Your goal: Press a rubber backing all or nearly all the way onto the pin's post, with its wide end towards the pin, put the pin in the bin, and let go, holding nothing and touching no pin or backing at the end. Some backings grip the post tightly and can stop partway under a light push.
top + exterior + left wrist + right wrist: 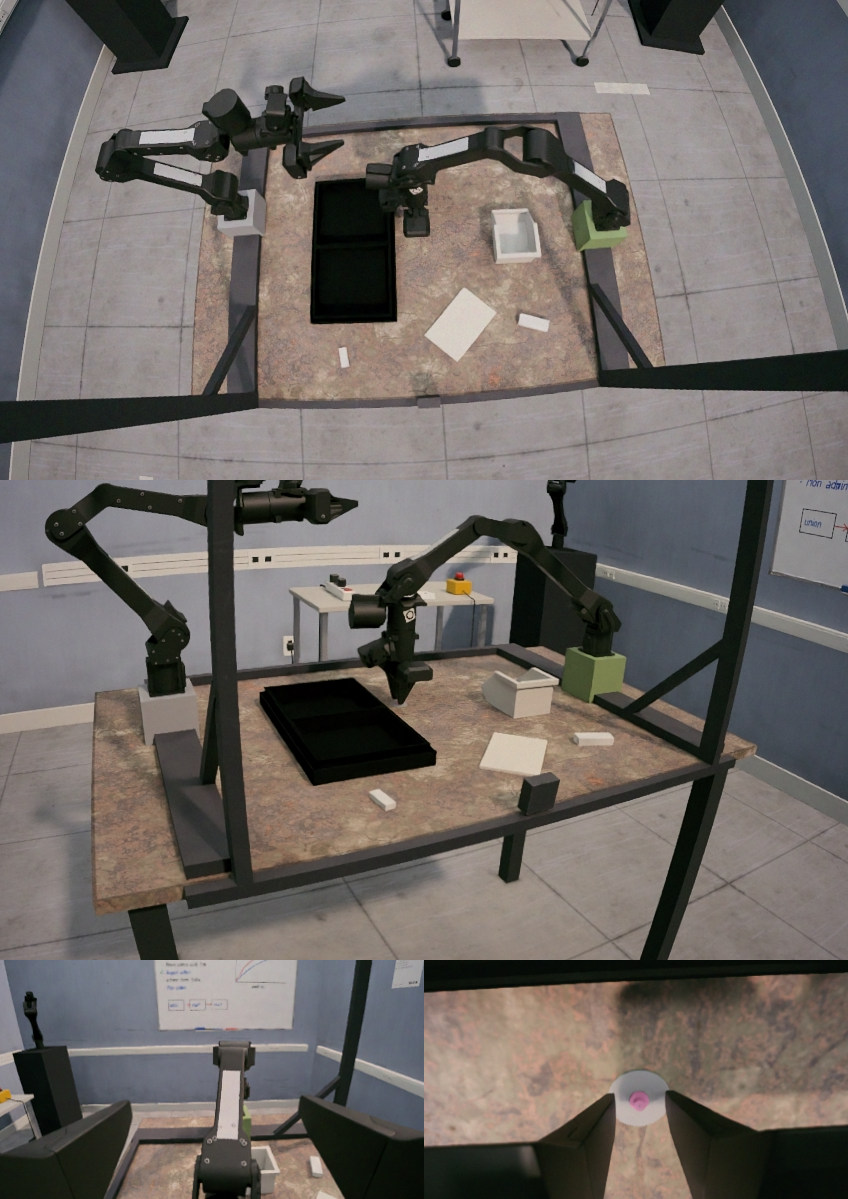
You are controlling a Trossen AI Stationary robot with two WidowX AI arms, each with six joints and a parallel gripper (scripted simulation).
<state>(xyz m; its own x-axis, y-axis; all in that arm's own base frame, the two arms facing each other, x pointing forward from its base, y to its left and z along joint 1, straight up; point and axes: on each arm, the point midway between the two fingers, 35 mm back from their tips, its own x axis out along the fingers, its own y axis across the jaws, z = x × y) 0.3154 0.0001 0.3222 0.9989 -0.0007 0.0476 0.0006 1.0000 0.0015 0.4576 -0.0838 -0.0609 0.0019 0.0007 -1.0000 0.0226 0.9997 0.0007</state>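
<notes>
The pin is 40 mm below my right hand. Round my right hand: pink rubber backing 40 mm below; then white bin 60 mm behind, 240 mm to the right; then black tray 100 mm behind, 150 mm to the left, 20 mm below.
</notes>
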